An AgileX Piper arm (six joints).
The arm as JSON. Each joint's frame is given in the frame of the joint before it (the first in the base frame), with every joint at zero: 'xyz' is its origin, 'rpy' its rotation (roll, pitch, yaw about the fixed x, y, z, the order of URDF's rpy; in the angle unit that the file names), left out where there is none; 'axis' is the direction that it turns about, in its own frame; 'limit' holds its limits. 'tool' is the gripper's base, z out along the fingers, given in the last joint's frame.
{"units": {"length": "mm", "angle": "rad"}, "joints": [
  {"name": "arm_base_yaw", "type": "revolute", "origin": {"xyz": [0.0, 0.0, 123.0], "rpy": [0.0, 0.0, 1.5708]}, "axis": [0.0, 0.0, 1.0], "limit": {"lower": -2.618, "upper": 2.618}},
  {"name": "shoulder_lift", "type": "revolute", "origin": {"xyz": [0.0, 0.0, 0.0], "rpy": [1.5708, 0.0, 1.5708]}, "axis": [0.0, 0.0, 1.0], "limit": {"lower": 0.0, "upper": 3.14}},
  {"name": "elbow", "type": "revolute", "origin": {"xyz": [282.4, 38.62, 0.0]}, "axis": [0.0, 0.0, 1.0], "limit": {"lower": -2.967, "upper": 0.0}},
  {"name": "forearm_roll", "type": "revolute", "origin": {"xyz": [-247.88, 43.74, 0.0], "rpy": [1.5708, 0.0, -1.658]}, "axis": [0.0, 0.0, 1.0], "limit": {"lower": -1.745, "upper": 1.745}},
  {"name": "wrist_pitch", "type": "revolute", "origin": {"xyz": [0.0, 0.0, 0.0], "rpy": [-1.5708, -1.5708, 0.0]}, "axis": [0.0, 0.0, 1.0], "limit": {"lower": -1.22, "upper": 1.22}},
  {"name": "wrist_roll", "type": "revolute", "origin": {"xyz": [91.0, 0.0, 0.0], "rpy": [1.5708, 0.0, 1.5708]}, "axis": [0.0, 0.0, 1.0], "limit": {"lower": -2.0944, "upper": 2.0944}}
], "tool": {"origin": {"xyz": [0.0, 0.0, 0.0]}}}
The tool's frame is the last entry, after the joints.
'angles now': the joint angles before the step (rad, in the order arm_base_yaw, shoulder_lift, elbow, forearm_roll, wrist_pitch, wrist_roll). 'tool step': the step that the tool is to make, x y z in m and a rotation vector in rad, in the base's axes. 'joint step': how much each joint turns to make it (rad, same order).
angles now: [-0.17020, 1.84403, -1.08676, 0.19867, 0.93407, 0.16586]
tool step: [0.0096, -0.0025, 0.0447, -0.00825, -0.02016, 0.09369]
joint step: [-0.00072, -0.04586, -0.13421, -0.02751, 0.17005, -0.05394]
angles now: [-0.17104, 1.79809, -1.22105, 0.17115, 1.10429, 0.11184]
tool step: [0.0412, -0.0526, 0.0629, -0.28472, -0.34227, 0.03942]
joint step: [-0.07361, -0.00136, -0.23773, -0.21008, -0.15329, -0.04542]
